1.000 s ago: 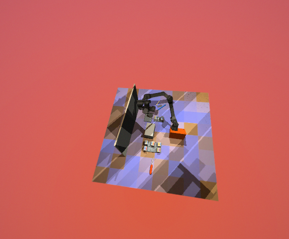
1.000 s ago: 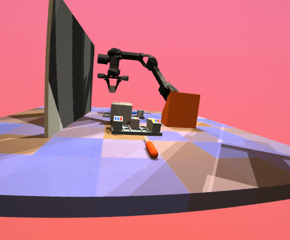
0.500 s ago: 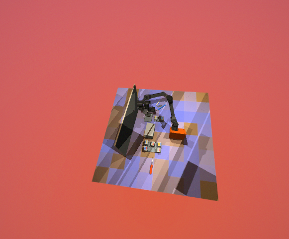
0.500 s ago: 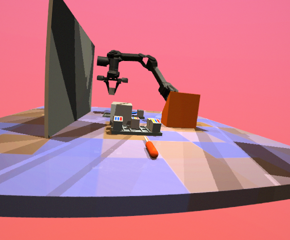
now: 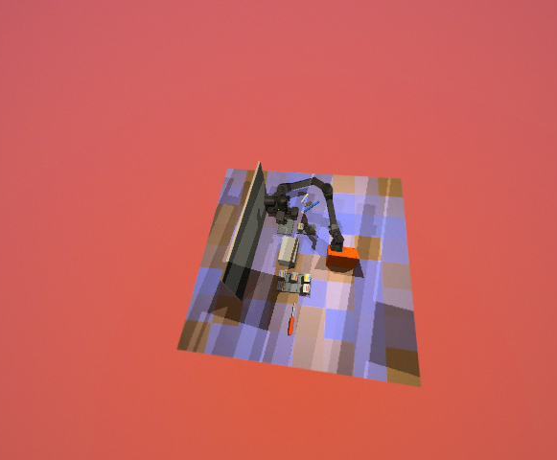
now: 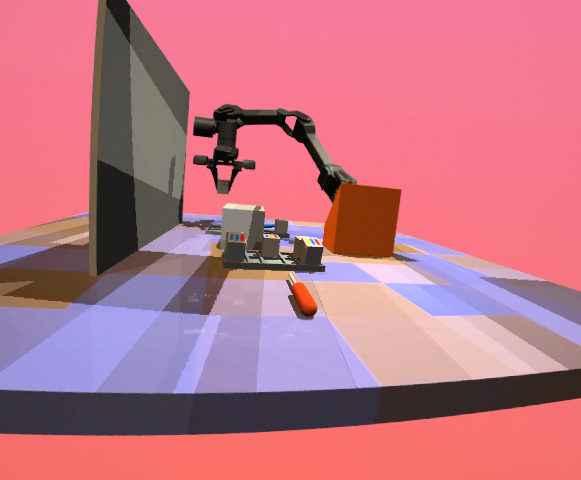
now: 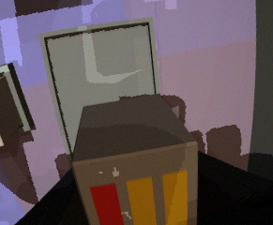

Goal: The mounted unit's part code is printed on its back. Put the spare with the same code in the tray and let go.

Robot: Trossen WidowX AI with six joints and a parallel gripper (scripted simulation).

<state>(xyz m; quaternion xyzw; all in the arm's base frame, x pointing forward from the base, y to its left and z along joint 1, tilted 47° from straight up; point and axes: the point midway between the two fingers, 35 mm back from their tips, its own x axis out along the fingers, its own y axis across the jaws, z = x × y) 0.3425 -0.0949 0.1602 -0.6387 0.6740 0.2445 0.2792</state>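
My gripper tip is now 12 cm above the flat grey tray and 1 cm past it. The rest, counted from my gripper tip: spare: 2 cm above; grey mounted unit: 21 cm to the left, 8 cm below, 6 cm behind; tall grey panel: 18 cm to the left, 17 cm ahead, 10 cm above.
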